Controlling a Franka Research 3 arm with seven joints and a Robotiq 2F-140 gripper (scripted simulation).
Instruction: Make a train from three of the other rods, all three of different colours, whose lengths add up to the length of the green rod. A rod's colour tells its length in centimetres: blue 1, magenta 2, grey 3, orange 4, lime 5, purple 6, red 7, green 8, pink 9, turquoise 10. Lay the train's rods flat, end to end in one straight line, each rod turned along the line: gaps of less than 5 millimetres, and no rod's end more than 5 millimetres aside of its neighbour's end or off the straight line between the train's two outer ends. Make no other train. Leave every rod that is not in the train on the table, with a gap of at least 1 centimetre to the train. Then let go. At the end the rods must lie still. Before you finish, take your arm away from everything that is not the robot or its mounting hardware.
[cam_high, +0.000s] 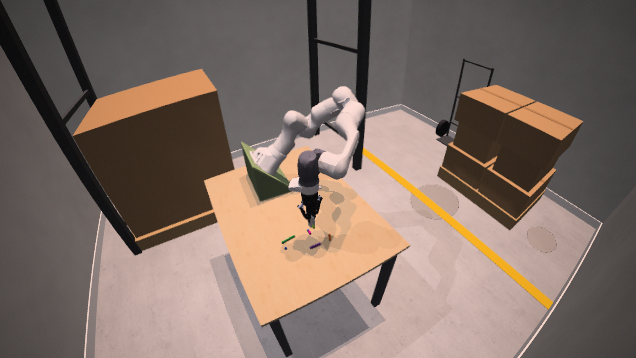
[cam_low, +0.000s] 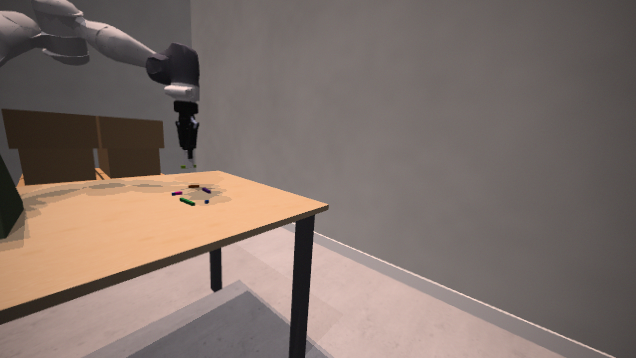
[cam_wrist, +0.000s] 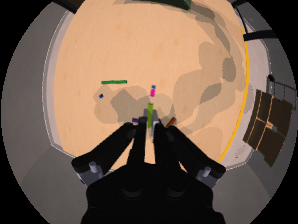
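The magenta rod is 40 mm behind my hand, 10 mm to the left of it and 130 mm below it. Round my hand: orange rod: 50 mm ahead, 70 mm to the left, 130 mm below; then lime rod: 30 mm below; then purple rod: 60 mm ahead, 20 mm to the right, 130 mm below.
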